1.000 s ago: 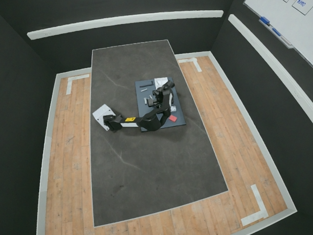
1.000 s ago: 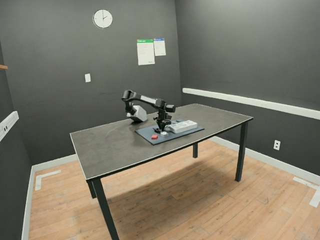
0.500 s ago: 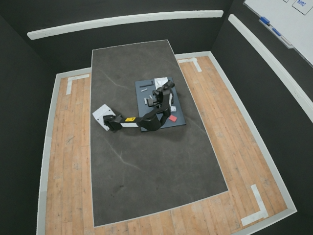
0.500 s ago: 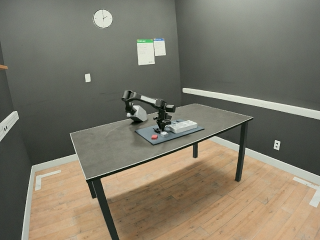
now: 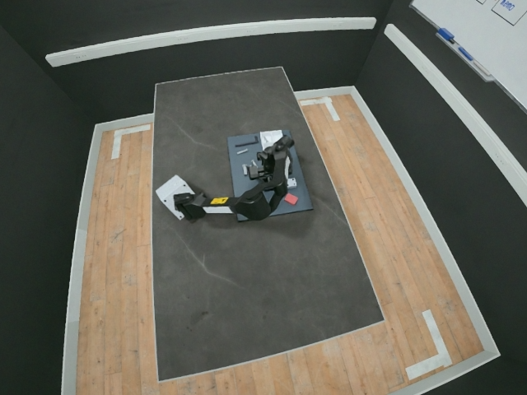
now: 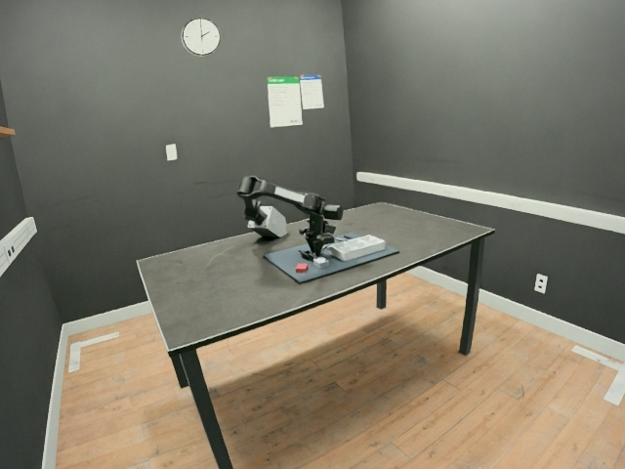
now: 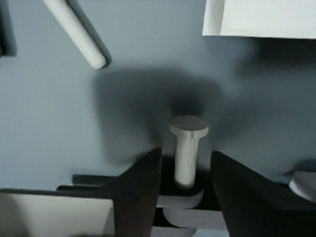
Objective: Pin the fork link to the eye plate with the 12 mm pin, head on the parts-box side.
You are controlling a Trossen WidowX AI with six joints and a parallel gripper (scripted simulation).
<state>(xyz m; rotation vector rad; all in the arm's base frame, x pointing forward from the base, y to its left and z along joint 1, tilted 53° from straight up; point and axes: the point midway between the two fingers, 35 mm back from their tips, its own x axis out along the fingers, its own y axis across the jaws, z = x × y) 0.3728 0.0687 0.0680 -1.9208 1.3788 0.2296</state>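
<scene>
Now: the eye plate 40 mm to the right of my hand and 30 mm below it. Also, from my hand: grey block (80 mm ahead, 60 mm to the right, 20 mm below); then red block (130 mm to the right, 50 mm ahead, 30 mm below); then blue-grey mat (60 mm to the left, 50 mm below, 20 mm ahead).
</scene>
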